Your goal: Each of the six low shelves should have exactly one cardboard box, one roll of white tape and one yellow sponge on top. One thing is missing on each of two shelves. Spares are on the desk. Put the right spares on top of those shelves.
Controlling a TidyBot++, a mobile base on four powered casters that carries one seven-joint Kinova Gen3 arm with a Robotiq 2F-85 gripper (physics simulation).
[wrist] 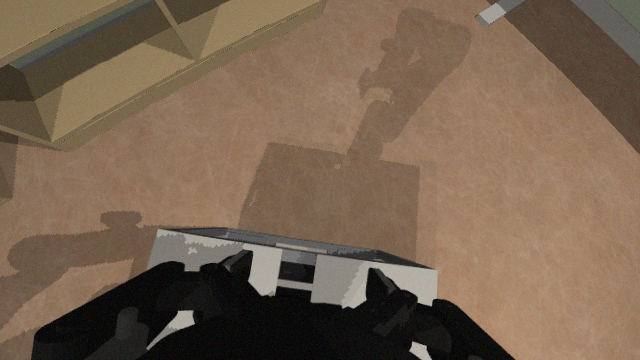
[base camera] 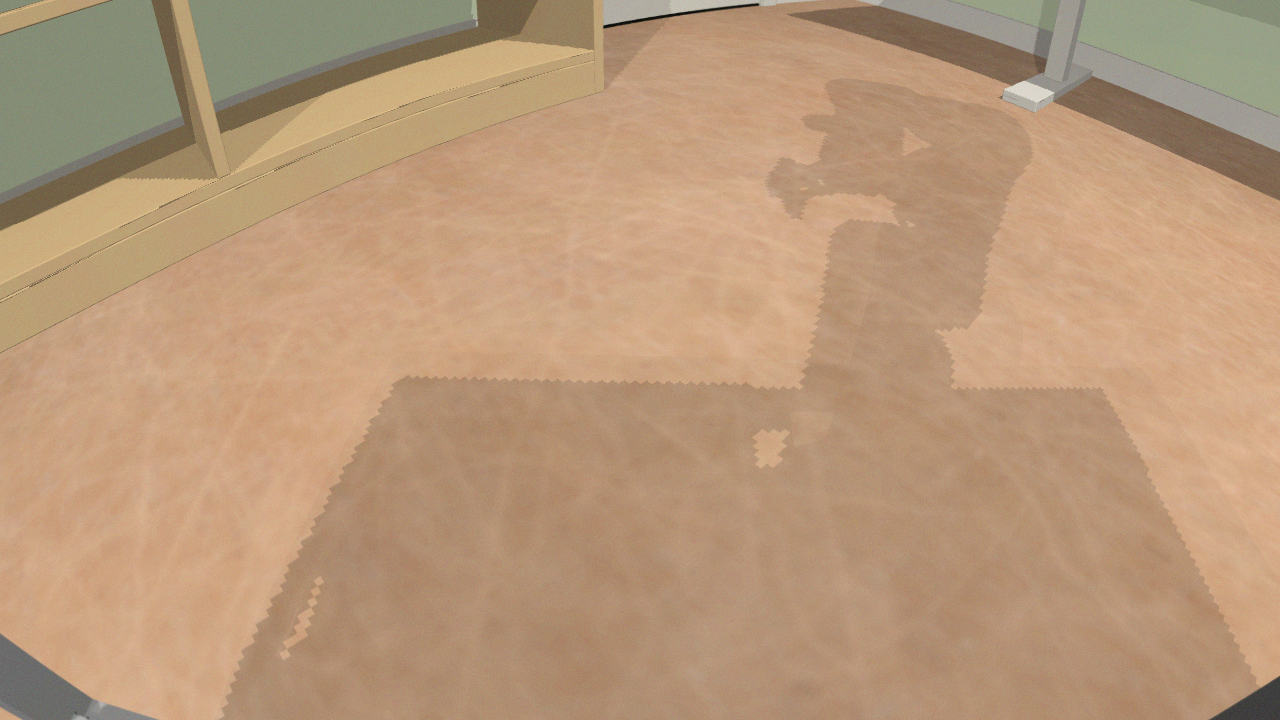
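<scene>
A low wooden shelf (base camera: 295, 179) (wrist: 120, 75) stands at the left in the base view and at the upper left in the wrist view. The visible lower compartments hold no box, tape or sponge; what stands on its top is not clear in either view. No cardboard box, white tape roll or yellow sponge shows. My gripper (wrist: 309, 272) is open and empty, its black fingers spread at the bottom of the wrist view, above the robot's base and apart from the shelf.
A grey post with a flat foot (base camera: 1029, 93) (wrist: 492, 13) stands at the upper right, possibly a desk leg. A wall with a grey skirting (base camera: 1190, 102) runs behind it. The robot's shadow (base camera: 716, 537) (wrist: 330, 195) lies on the floor ahead. Part of another wooden unit shows at the wrist view's left edge.
</scene>
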